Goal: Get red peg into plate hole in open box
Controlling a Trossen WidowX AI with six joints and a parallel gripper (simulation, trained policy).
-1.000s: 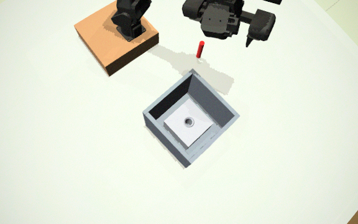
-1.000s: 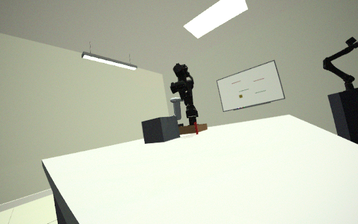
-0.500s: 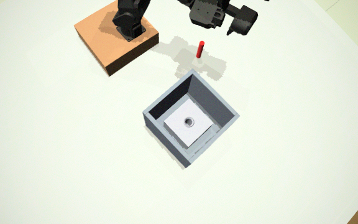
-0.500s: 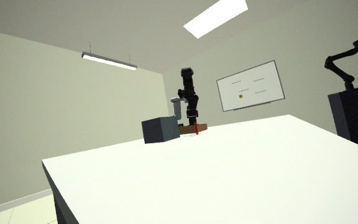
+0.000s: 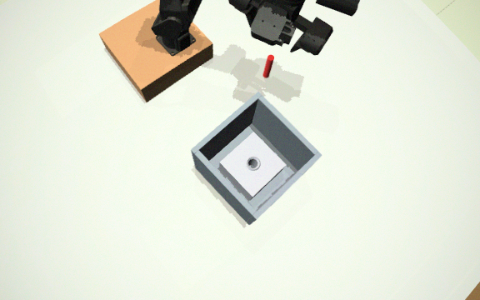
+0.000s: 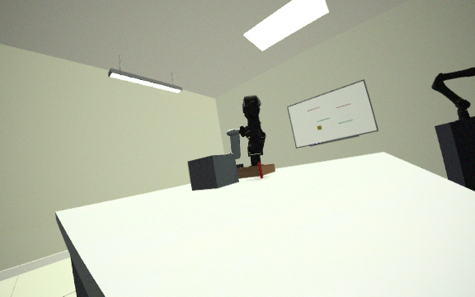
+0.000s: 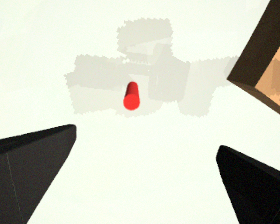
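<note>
My gripper tip is 9 cm above the red peg, 2 cm short of it and 1 cm to the left of it.
</note>
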